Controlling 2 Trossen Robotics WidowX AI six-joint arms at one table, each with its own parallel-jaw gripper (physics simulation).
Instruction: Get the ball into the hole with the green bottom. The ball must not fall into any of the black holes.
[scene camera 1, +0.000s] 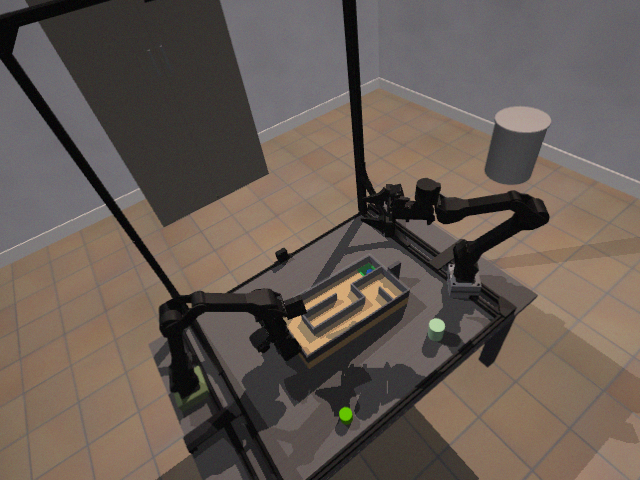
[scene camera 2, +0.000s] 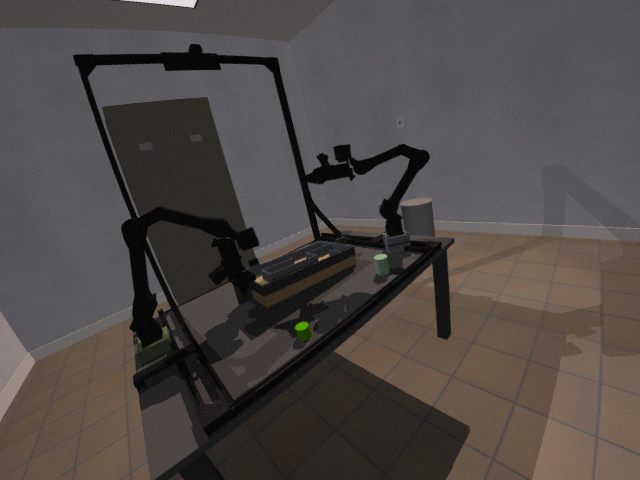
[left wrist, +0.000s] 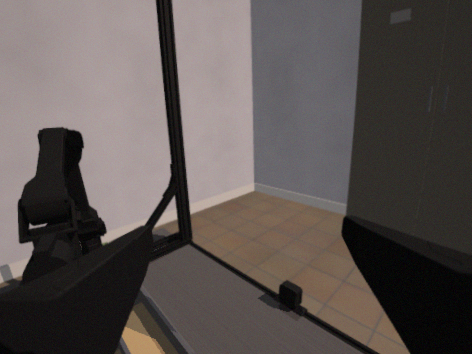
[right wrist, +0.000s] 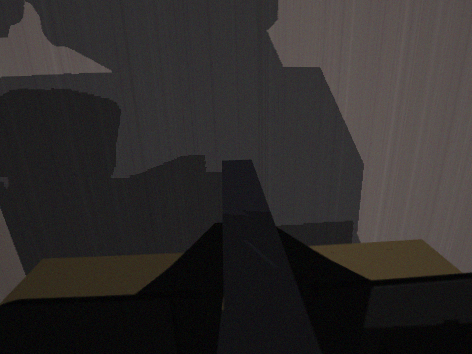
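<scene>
The blue ball (scene camera 1: 369, 271) shows at the green-bottomed hole (scene camera 1: 362, 273) in the maze box's far corner in scene camera 1; its depth there is hard to tell. The tan and grey maze box (scene camera 1: 360, 331) (scene camera 2: 310, 281) (left wrist: 140, 332) (right wrist: 100, 275) has its left end, at the right gripper, looking raised off the table. My right gripper (scene camera 1: 296, 352) (scene camera 2: 249, 290) (right wrist: 240, 231) is shut on the box's dark handle (right wrist: 241, 190). My left gripper (scene camera 1: 366, 209) (scene camera 2: 308, 178) (left wrist: 248, 230) is open and empty, high beyond the box's other end. The black holes cannot be made out.
A bright green cylinder (scene camera 1: 345, 415) (scene camera 2: 302, 331) and a pale green cylinder (scene camera 1: 436, 329) (scene camera 2: 381, 264) stand on the table near its front edge. A small black block (scene camera 1: 281, 254) (left wrist: 290, 294) sits at the far edge. Black frame posts (scene camera 1: 353, 103) (left wrist: 172, 100) rise at the table corners.
</scene>
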